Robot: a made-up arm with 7 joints.
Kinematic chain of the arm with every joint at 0, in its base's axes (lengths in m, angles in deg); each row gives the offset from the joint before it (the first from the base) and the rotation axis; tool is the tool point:
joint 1: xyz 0 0 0.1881 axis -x
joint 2: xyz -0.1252 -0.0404 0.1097 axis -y
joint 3: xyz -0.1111 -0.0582 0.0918 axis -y
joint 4: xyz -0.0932 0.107 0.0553 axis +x
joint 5: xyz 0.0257 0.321 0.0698 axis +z
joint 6: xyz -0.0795 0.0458 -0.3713 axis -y
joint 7: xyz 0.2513 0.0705 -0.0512 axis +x
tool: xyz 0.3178 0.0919 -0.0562
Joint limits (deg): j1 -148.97..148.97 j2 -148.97..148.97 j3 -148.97..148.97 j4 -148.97..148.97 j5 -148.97..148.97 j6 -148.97..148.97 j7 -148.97..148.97
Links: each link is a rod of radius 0.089 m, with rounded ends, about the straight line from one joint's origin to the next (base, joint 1, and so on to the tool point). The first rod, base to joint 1, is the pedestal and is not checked.
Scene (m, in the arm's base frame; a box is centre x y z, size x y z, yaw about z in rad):
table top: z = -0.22
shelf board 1: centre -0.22 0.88 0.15 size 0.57 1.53 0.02 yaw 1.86
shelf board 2: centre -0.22 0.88 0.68 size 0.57 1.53 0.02 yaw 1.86
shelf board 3: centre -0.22 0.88 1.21 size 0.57 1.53 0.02 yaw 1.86
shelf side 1: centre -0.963 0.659 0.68 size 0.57 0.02 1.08 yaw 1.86
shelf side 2: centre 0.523 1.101 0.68 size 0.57 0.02 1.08 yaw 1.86
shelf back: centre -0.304 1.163 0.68 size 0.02 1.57 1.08 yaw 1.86
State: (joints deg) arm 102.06 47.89 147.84 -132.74 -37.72 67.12 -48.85
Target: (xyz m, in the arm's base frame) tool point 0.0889 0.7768 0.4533
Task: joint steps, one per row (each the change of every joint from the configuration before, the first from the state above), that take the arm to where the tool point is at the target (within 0.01 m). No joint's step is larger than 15 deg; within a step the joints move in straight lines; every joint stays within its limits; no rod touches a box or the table.
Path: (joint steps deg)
1: -4.47 -1.36 -9.11 -2.88 -13.16 1.00 1.17
2: -4.47 -1.37 -9.11 -2.88 -13.16 0.99 1.17
3: -4.46 -1.36 -9.11 -2.88 -13.16 1.00 1.17
4: -4.47 -1.36 -9.10 -2.88 -13.16 1.00 1.17
5: -4.47 -1.36 -9.11 -2.88 -13.16 1.00 1.17
6: 3.21 -3.69 9.33 3.85 11.24 14.51 1.40
7: 3.20 -3.69 9.34 3.85 11.24 14.51 1.39
8: 3.21 -3.69 9.33 3.85 11.25 14.51 1.39
9: 3.20 -3.69 9.34 3.85 11.24 14.52 1.39
10: 3.21 -3.69 9.33 3.85 11.24 14.51 1.40

